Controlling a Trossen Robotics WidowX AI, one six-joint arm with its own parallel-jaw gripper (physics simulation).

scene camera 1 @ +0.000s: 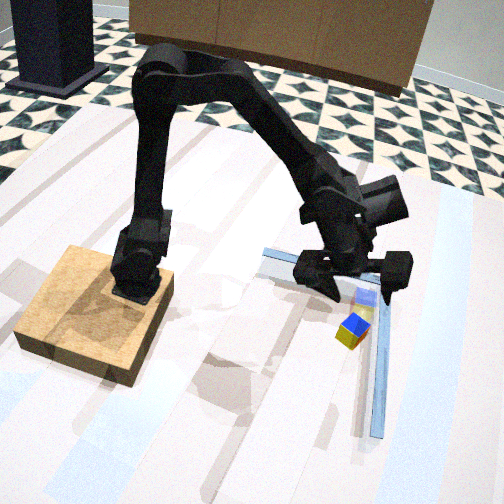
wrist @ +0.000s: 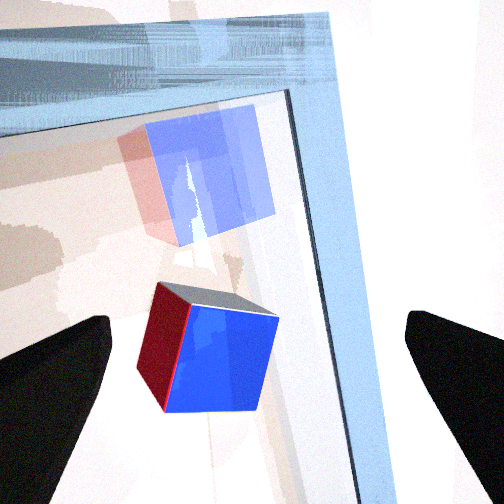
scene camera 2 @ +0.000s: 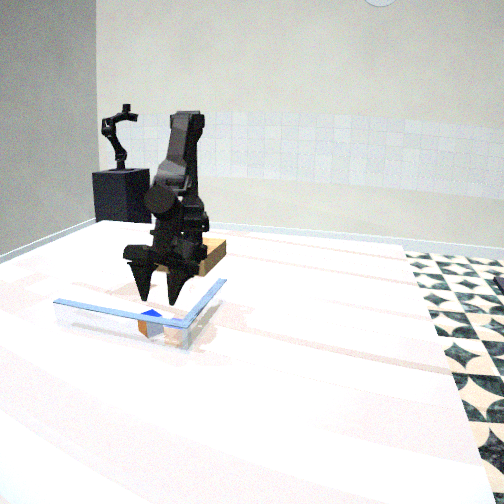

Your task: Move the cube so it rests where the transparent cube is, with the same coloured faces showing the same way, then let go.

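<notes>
The cube (wrist: 208, 350) lies on the table between my open fingers in the wrist view, blue face up toward the camera, red face on its left, a grey edge at the top. In scene camera 1 the cube (scene camera 1: 354, 329) shows blue and yellow faces. The transparent cube (wrist: 200, 185) sits just beyond it, inside the corner of the light-blue L-shaped frame (wrist: 330, 200), a little apart from the solid cube. My gripper (scene camera 1: 355, 282) hangs open above both, touching neither. In scene camera 2 the cube (scene camera 2: 151, 320) shows below my gripper (scene camera 2: 158, 290).
The L-shaped frame (scene camera 1: 378, 370) runs along the table's right side and back behind the cubes. The arm's wooden base block (scene camera 1: 95, 312) stands at the left. A dark pedestal (scene camera 1: 58, 40) and a brown panel (scene camera 1: 280, 30) stand at the back.
</notes>
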